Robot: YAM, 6 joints.
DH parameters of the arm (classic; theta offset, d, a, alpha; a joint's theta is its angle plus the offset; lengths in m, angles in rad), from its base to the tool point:
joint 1: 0 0.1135 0.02 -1.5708
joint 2: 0 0 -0.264 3.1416
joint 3: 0.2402 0 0.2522 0
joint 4: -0.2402 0 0.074 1.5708
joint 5: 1.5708 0 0 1.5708
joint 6: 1.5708 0.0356 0 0
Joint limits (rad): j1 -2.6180..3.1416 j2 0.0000..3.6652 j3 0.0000..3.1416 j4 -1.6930..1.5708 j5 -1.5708..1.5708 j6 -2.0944..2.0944
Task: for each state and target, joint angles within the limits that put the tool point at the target. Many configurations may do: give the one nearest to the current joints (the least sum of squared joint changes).
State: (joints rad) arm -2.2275 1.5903 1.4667 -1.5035 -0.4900 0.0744
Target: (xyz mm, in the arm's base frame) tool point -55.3 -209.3 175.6
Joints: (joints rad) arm -1.9082 1.7260 0.9978 -1.5425 -0.5014 0.0744
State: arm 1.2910 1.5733 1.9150 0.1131 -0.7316 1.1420
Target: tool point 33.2 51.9 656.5
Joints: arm 0.7405 1.0511 1.9276 0.0920 -0.4633 1.1420
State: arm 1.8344 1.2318 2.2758 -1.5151 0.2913 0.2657
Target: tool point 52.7 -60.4 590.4
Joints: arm 2.1073 0.9638 2.5098 -1.4172 0.4173 0.2657
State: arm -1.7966 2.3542 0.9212 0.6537 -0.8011 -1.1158
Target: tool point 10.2 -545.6 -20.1
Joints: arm -1.5912 2.8288 1.8031 0.6616 -0.6433 -1.1158
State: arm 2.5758 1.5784 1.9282 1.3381 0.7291 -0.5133
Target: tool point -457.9 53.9 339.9
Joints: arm 3.0757 2.0606 1.5242 1.2657 0.7257 -0.5133
